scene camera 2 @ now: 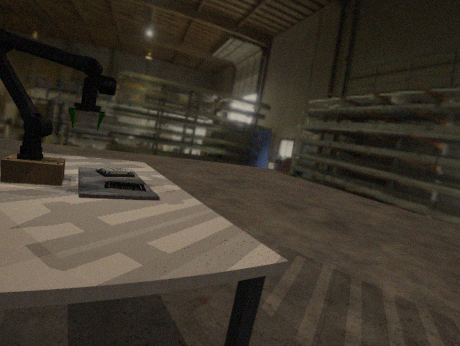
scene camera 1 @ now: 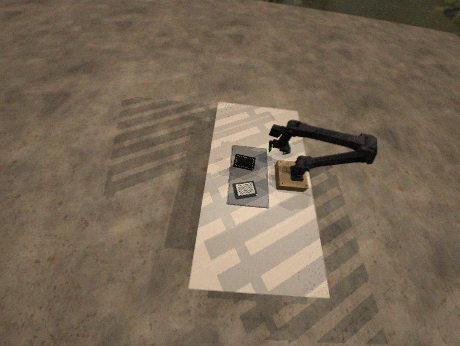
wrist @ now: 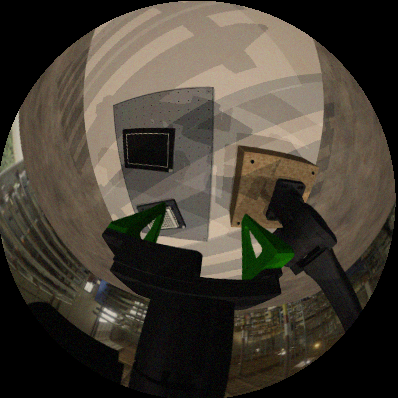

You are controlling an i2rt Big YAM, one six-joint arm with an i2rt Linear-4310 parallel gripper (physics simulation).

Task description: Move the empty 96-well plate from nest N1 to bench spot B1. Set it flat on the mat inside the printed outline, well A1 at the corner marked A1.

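Frame: origin at the arm's base, x ahead, y left, z up, level; metres.
Seen in the pictures: gripper, fingertip midpoint: (scene camera 2: 85,129) (scene camera 1: 275,153) (wrist: 204,212); arm's base, origin of the base link: (scene camera 2: 30,158) (scene camera 1: 296,173) (wrist: 283,199).
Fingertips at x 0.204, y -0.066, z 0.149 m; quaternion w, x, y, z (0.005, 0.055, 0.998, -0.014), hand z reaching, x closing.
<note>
Pixels of each thing's top centre, then the offset from my fingertips to it. "pt": a spot on its surface instead. Level surfaces: height alone.
- white 96-well plate, middle of its top: (wrist: 157,219) (scene camera 2: 115,169) (scene camera 1: 245,188) dx +0.177, dy +0.205, dz -0.191 m
- dark nest, surface spot: (wrist: 179,216) pt dx +0.099, dy +0.193, dz -0.207 m
- black mat, its level: dz -0.215 m
- grey perforated board, middle of its top: (wrist: 161,179) (scene camera 2: 112,180) (scene camera 1: 249,173) dx +0.146, dy +0.061, dz -0.216 m
- pale table, its level: dz -0.230 m
The white 96-well plate (scene camera 1: 245,189) (scene camera 2: 116,172) (wrist: 170,220) sits in the dark nest (wrist: 179,216). The black mat (scene camera 1: 244,161) (scene camera 2: 125,186) (wrist: 148,149) with a thin pale printed outline lies on the same grey board, apart from the nest, with no plate on it. The well A1 mark is too small to read. My gripper (scene camera 1: 278,150) (scene camera 2: 86,127) (wrist: 204,212) is open and empty, its green fingers pointing down, high above the table and apart from the plate. In the wrist view the left finger hides part of the plate and nest.
The grey perforated board (scene camera 1: 260,175) (scene camera 2: 90,189) (wrist: 195,165) carries the nest and mat on the pale table (scene camera 1: 225,270) (scene camera 2: 175,265). The arm's wooden base block (scene camera 1: 283,184) (scene camera 2: 32,171) (wrist: 252,192) stands beside the board. Striped shadows cross the table.
</note>
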